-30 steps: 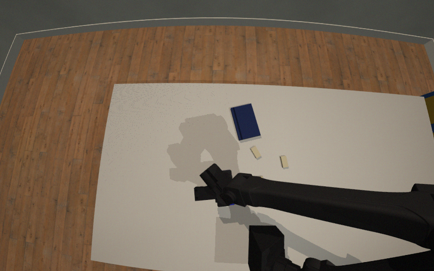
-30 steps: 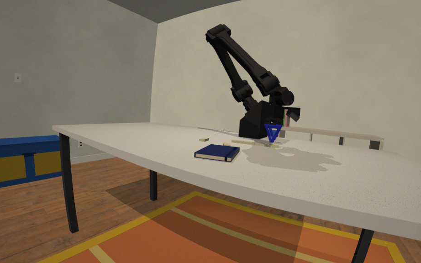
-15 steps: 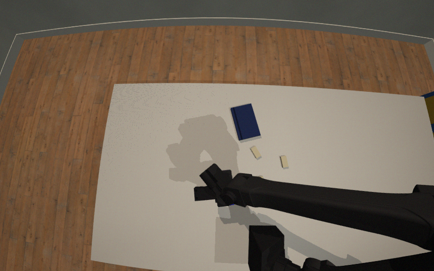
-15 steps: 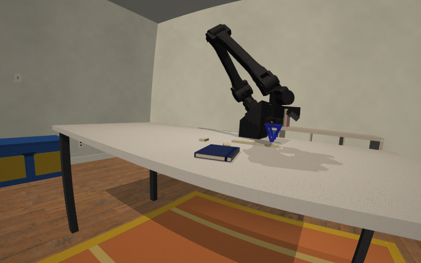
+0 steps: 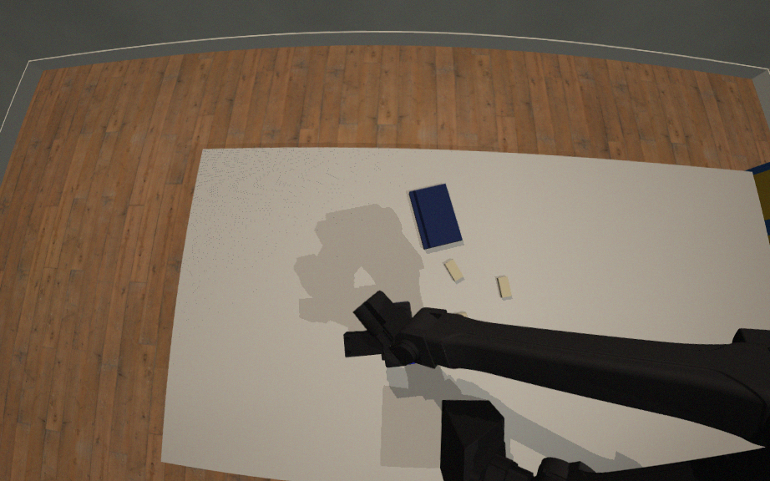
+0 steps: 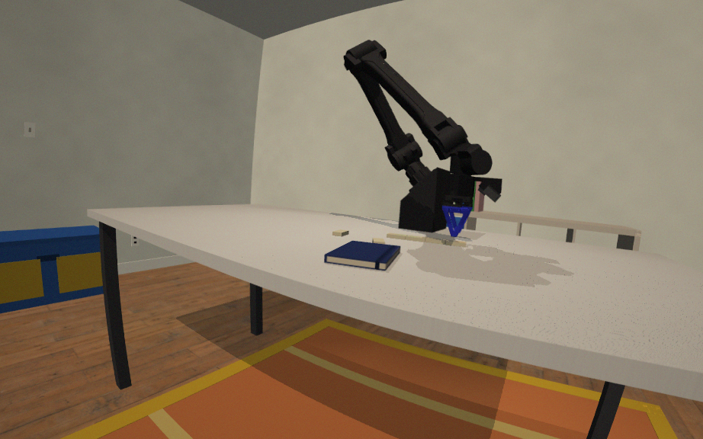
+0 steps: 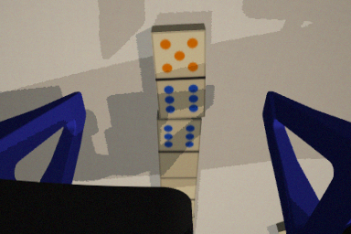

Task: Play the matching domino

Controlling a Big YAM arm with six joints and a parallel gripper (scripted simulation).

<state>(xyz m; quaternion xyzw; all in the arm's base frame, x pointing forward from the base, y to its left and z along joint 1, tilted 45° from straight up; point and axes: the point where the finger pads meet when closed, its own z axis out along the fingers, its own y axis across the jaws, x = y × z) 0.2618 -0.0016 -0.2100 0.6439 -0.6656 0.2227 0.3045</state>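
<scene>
Now: the domino 3 cm below my hand. Round my hand: dark blue book: 28 cm ahead, 13 cm to the right, 3 cm below.
</scene>
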